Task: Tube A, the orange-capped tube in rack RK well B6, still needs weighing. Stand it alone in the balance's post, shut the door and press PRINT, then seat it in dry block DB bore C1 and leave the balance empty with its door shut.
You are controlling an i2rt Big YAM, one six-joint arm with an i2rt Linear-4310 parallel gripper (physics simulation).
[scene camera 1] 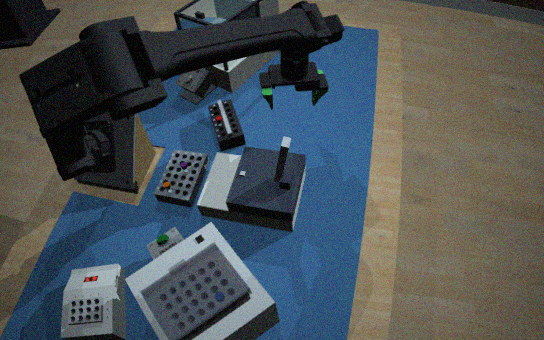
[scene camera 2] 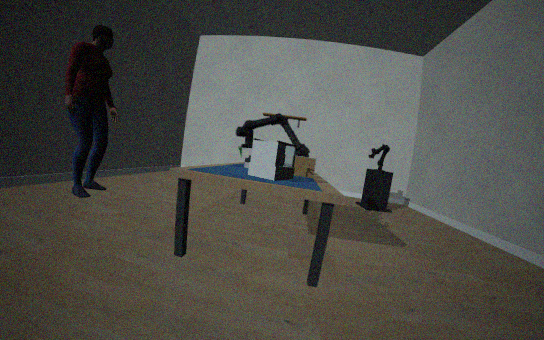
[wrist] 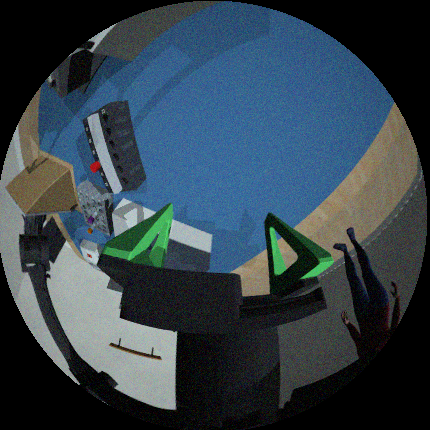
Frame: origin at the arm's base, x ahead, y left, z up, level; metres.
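Seen in the pictures: gripper, between the fingertips: (scene camera 1: pixel 292 105) (scene camera 2: pixel 247 158) (wrist: pixel 221 212); arm's base, origin of its link: (scene camera 1: pixel 99 146) (scene camera 2: pixel 303 164) (wrist: pixel 35 200).
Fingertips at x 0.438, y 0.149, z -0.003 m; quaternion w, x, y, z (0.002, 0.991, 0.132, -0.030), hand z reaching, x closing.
Observation:
Offsets run from my fingertips to a thing's middle. "spot": to the spot under its first point.
My gripper (scene camera 1: pixel 293 105) (wrist: pixel 221 212) is open and empty, high above the blue mat, beyond the dark-lidded box; in scene camera 2 it is partly hidden. The orange-capped tube A {0.054 m down, 0.251 m back, 0.216 m right} (scene camera 1: pixel 166 184) (wrist: pixel 90 231) sits upright in a corner well of the grey rack {0.070 m down, 0.237 m back, 0.170 m right} (scene camera 1: pixel 189 176) (wrist: pixel 102 206), well away from the gripper. The balance {0.026 m up, 0.220 m back, 0.237 m left} (scene camera 1: pixel 241 74) (scene camera 2: pixel 263 159) stands at the back, partly behind my arm; its door state cannot be told. A small grey console {spot: 0.027 m down, 0.268 m back, 0.093 m left} (scene camera 1: pixel 194 85) is beside it. A white block with a red display and several bores {spot: 0.023 m down, 0.289 m back, 0.487 m right} (scene camera 1: pixel 111 300) (wrist: pixel 91 250), apparently the dry block, stands at lower left.
A black rack {0.061 m down, 0.166 m back, 0.006 m right} (scene camera 1: pixel 234 137) (wrist: pixel 131 155) holds a red-capped tube. A dark-lidded box {0.034 m down, 0.068 m back, 0.195 m right} (scene camera 1: pixel 260 175) has an upright lever {0.058 m up, 0.001 m ahead, 0.202 m right} (scene camera 1: pixel 282 160). A big white unit {spot: 0.050 m up, 0.002 m back, 0.463 m right} (scene camera 1: pixel 260 300) and a green-knobbed box {spot: 0.022 m down, 0.200 m back, 0.340 m right} (scene camera 1: pixel 172 236) stand nearer the front. A purple-capped tube {0.054 m down, 0.226 m back, 0.162 m right} (scene camera 1: pixel 183 164) (wrist: pixel 90 220) shares the grey rack.

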